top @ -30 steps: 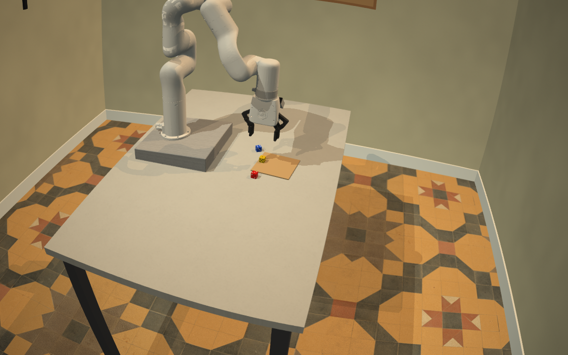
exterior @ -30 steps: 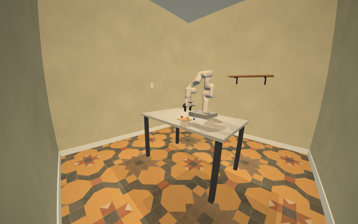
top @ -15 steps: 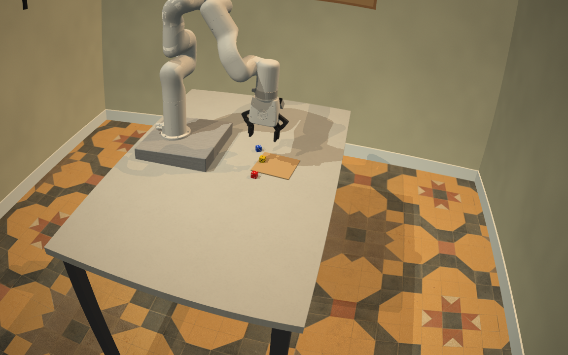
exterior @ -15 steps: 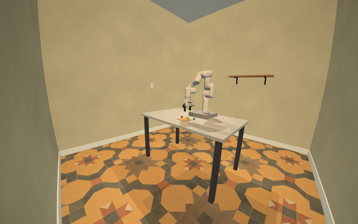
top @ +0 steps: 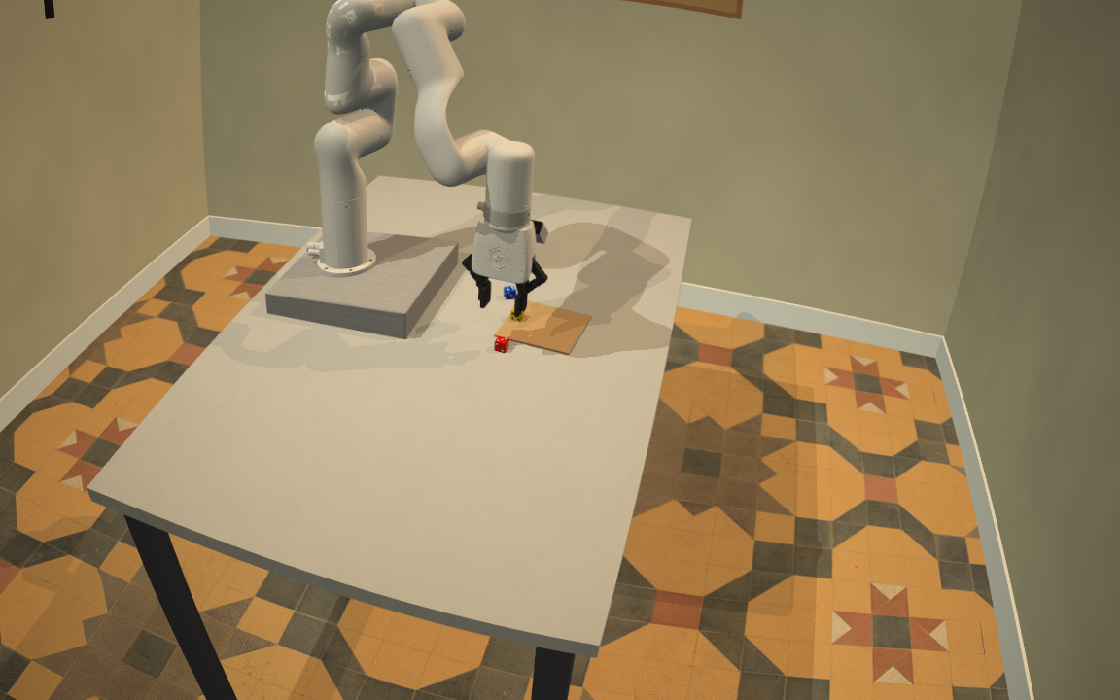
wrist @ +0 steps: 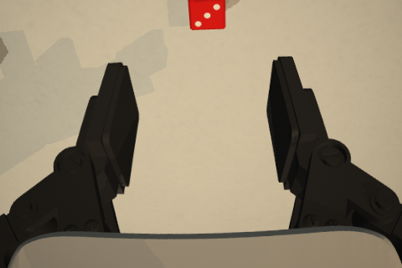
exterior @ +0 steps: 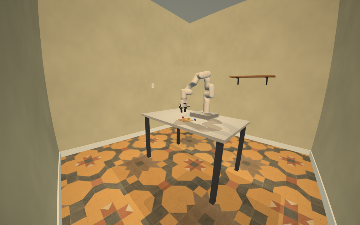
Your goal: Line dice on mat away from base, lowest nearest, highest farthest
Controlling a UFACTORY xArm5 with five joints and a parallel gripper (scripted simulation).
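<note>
The red die lies 90 mm below my hand. The rest, counted from my hand: blue die (10 mm behind, 180 mm to the left, 90 mm below); then yellow die (10 mm ahead, 100 mm to the left, 80 mm below); then mat (70 mm ahead, 90 mm to the left, 100 mm below).
</note>
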